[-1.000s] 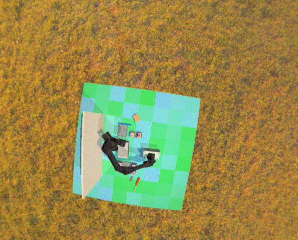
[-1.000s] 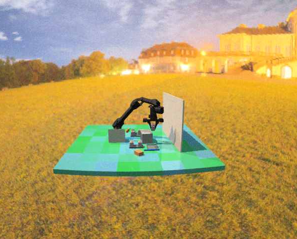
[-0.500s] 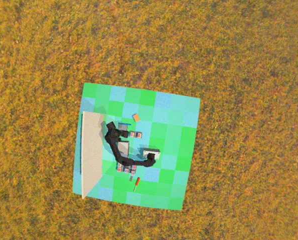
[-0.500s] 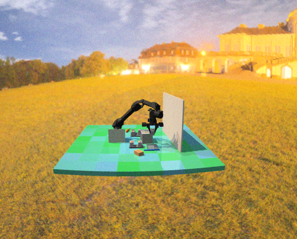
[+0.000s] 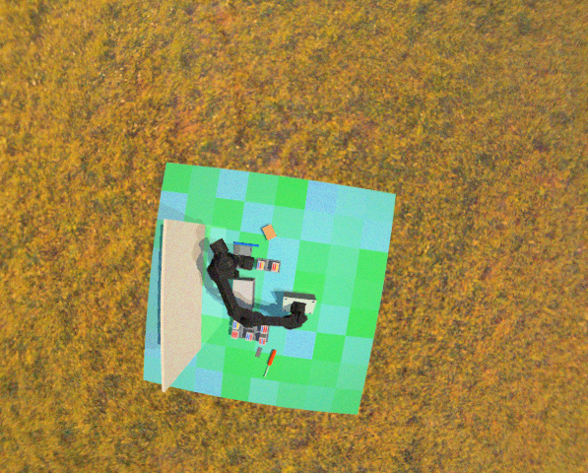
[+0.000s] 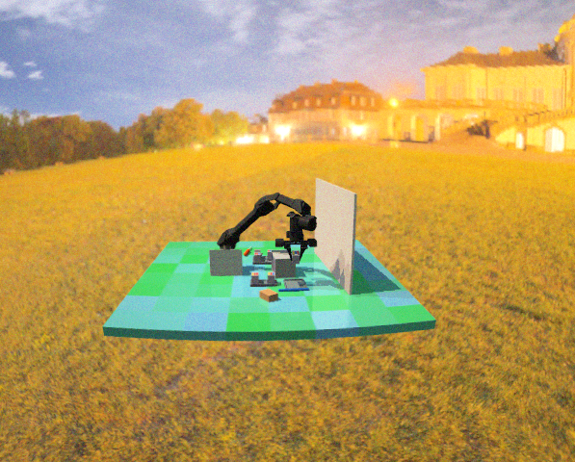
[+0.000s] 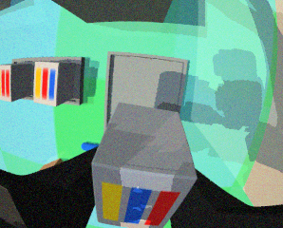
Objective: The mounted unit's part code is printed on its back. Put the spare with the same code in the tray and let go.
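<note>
The tray lies 12 cm below my gripper tip. The rest, counted from my gripper tip: spare (3 cm above); then beige wall panel (22 cm to the left, 19 cm ahead, 10 cm above); then mounted unit (19 cm to the left, 7 cm below, 6 cm behind).
</note>
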